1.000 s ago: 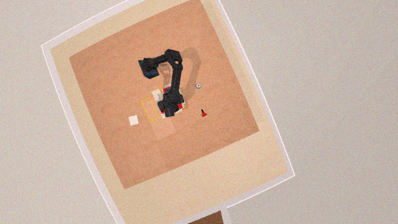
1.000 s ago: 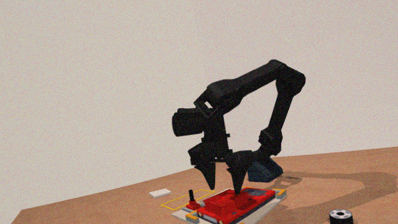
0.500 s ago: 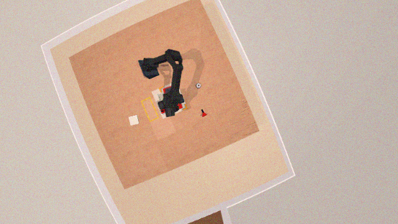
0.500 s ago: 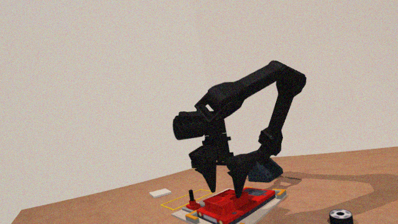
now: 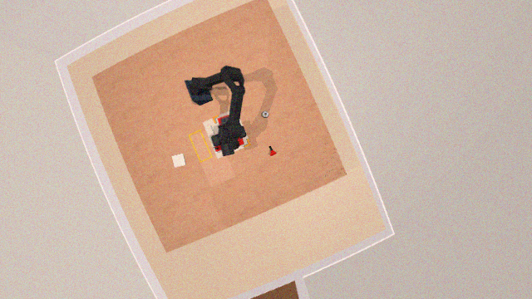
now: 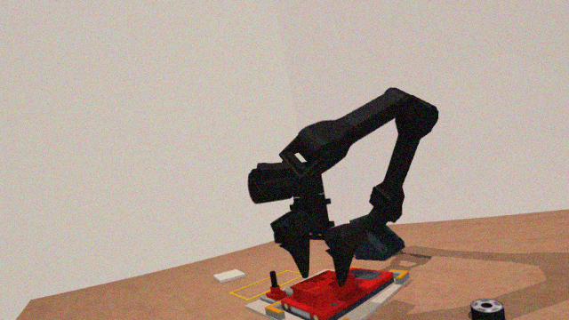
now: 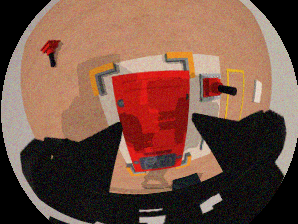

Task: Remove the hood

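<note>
Right now the hood is 10 mm below my gripper tip. Round my gripper tip: wheel (230 mm to the left, 80 mm behind, 40 mm below); pale flat piece (370 mm to the right, 40 mm below, 40 mm ahead).
</note>
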